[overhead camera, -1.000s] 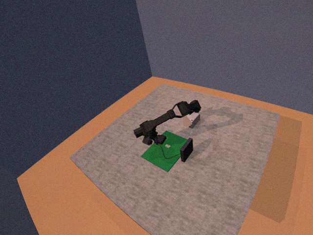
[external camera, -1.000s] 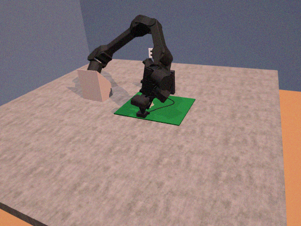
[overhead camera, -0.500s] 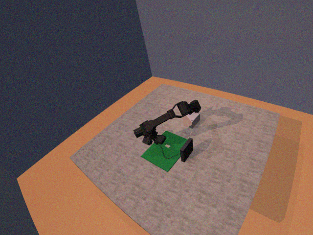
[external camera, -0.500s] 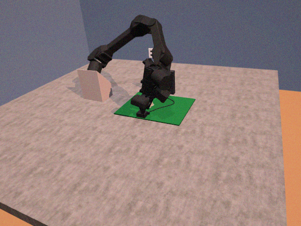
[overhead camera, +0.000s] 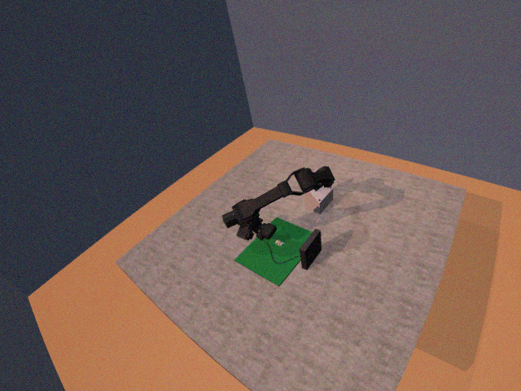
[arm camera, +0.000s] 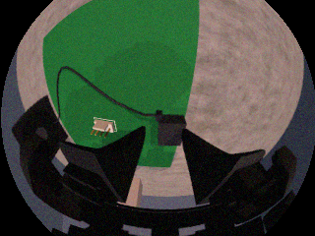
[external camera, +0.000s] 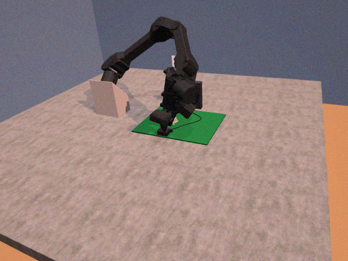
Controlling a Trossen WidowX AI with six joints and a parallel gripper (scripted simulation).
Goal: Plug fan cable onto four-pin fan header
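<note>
My gripper tip is now 10 mm to the left of the black plug, 10 mm past it and 10 mm above it. Round my gripper tip: black fan (240 mm to the left, 40 mm behind, 40 mm above); then green board (100 mm to the left, 40 mm below).
</note>
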